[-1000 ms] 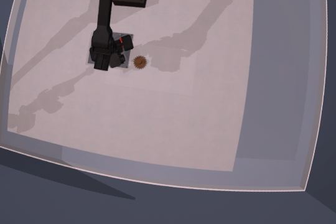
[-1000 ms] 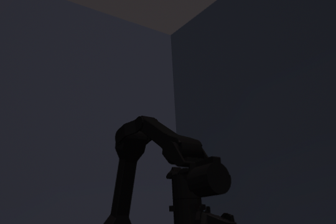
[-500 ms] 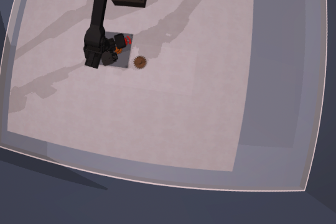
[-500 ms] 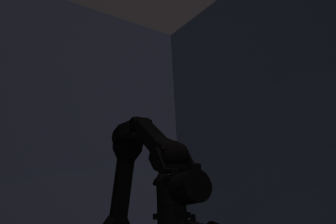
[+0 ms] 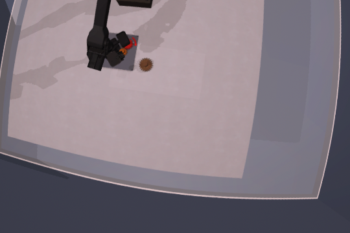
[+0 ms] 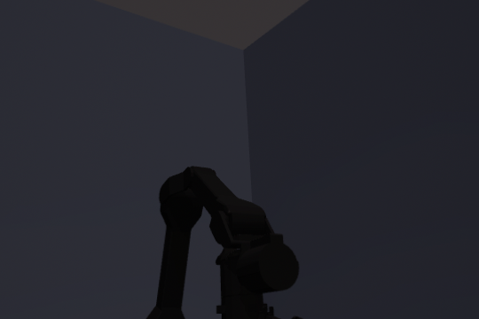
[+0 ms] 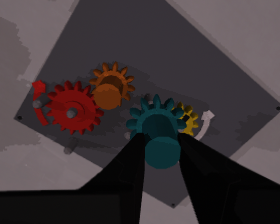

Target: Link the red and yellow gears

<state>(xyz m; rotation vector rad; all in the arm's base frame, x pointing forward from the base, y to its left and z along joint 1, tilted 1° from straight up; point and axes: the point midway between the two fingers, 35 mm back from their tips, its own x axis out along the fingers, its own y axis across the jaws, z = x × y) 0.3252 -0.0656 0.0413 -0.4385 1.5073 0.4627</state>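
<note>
Now: gripper tip 60 mm above the orange gear, 40 mm to the right of it and 10 mm past it. The rest, counted from my gripper tip: yellow gear (70 mm below, 40 mm to the right, 10 mm behind); teal gear (10 mm below); red arrow (80 mm to the left, 80 mm below, 60 mm behind).
</note>
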